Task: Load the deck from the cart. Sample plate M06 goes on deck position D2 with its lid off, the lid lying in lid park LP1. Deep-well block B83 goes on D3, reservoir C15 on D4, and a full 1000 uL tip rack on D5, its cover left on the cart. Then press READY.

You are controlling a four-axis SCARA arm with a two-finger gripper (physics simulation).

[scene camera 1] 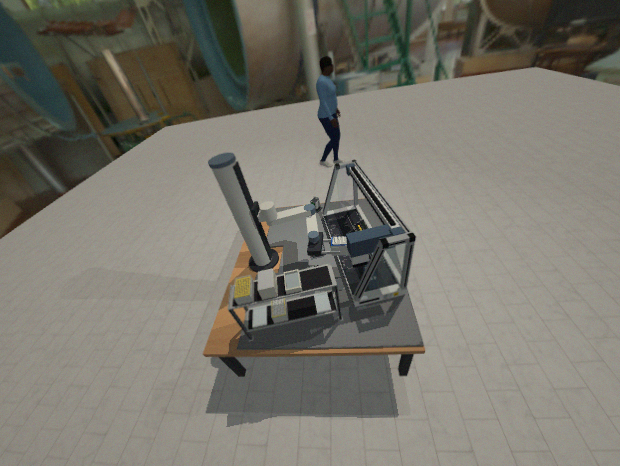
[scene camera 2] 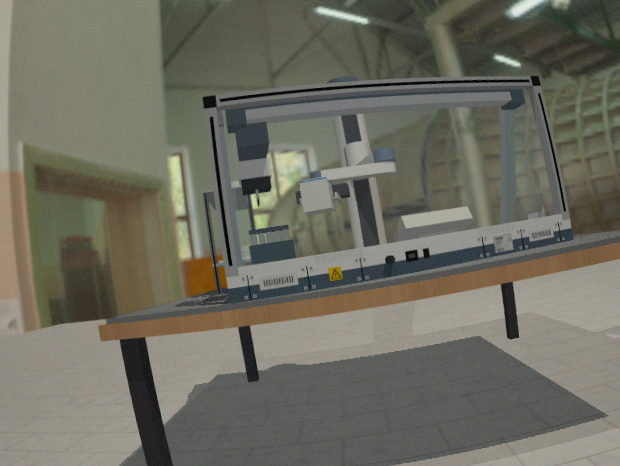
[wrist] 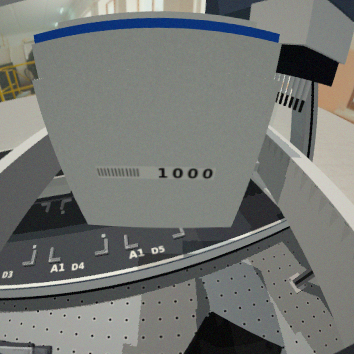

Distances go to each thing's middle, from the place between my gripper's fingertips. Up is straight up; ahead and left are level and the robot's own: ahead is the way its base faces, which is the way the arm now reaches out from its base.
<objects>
I see my gripper 21 cm above the black pad labelled LP1 (wrist: 218,330), 17 cm past it and 5 cm to the left of it.
</objects>
